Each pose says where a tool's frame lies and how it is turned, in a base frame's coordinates. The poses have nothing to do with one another.
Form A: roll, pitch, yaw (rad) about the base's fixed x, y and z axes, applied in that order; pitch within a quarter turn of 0, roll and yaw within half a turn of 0; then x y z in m.
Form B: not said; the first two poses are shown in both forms.
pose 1, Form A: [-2.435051 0.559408 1.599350 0.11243 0.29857 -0.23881]
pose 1, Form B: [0.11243 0.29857 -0.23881 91.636 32.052 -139.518]
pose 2, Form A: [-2.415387 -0.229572 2.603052 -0.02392 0.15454 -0.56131]
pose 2, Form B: [-0.02392 0.15454 -0.56131 149.144 -13.154 -138.391]
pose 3, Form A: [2.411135 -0.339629 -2.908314 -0.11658 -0.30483 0.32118]
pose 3, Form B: [-0.11658 -0.30483 0.32118 -166.634 -19.459 138.148]
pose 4, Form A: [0.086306 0.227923 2.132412 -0.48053 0.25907 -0.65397]
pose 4, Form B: [-0.48053 0.25907 -0.65397 122.178 13.059 4.945]
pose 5, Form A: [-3.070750 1.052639 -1.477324 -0.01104 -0.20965 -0.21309]
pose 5, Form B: [-0.01104 -0.20965 -0.21309 -84.644 60.312 -175.941]
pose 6, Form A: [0.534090 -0.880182 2.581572 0.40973 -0.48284 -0.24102]
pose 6, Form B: [0.40973 -0.48284 -0.24102 147.913 -50.431 30.601]
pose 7, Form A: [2.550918 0.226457 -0.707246 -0.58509 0.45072 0.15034]
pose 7, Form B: [-0.58509 0.45072 0.15034 -40.522 12.975 146.157]
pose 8, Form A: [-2.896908 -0.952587 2.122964 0.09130 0.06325 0.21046]
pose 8, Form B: [0.09130 0.06325 0.21046 121.637 -54.579 -165.981]
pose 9, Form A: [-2.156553 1.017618 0.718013 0.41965 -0.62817 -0.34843]
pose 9, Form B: [0.41965 -0.62817 -0.34843 41.139 58.305 -123.561]
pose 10, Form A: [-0.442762 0.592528 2.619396 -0.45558 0.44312 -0.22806]
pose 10, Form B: [-0.45558 0.44312 -0.22806 150.080 33.949 -25.368]
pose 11, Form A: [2.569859 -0.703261 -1.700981 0.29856 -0.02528 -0.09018]
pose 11, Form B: [0.29856 -0.02528 -0.09018 -97.459 -40.294 147.242]
